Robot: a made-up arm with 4 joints.
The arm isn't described. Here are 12 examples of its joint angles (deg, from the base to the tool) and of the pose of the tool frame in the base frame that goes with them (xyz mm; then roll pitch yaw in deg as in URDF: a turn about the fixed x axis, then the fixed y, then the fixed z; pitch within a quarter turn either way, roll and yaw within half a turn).
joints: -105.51 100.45 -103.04 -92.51
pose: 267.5 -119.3 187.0 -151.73 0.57 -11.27
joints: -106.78 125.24 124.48 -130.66
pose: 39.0 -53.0 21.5 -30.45 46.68 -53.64
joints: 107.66 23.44 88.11 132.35
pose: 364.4 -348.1 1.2 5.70 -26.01 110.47
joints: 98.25 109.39 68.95 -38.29
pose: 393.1 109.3 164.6 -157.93 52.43 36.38
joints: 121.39 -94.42 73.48 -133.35
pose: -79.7 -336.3 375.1 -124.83 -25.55 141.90
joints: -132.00 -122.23 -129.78 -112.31
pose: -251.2 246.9 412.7 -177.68 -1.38 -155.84
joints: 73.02 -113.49 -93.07 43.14
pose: -421.4 -310.9 181.6 -163.87 -38.88 -34.35
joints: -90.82 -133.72 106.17 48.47
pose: -358.1 60.7 261.3 -157.90 -39.96 29.27
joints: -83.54 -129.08 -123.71 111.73
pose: -189.2 140.1 -120.7 -39.80 -12.84 52.65
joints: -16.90 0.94 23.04 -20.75
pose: 285.5 184.2 -535.7 15.54 12.65 27.40
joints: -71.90 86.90 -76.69 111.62
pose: 335.4 -134.0 -96.4 33.48 -19.28 171.22
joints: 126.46 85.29 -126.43 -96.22
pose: 336.1 9.3 -8.2 0.06 3.42 -3.78
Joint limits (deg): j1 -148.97..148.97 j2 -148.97..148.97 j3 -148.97..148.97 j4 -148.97..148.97
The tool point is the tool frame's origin. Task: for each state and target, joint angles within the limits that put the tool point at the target. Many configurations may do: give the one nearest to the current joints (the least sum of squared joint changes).
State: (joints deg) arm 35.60 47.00 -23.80 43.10
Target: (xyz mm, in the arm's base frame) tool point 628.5 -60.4 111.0
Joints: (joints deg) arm 34.96 66.60 -20.23 46.46
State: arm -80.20 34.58 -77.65 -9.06
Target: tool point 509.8 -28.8 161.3
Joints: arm -114.75 85.14 -100.50 -35.77
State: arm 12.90 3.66 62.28 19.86
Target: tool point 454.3 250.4 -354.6
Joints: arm -6.86 25.60 89.70 60.78
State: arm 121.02 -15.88 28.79 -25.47
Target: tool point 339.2 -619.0 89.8
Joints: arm 87.00 10.22 26.27 -26.23
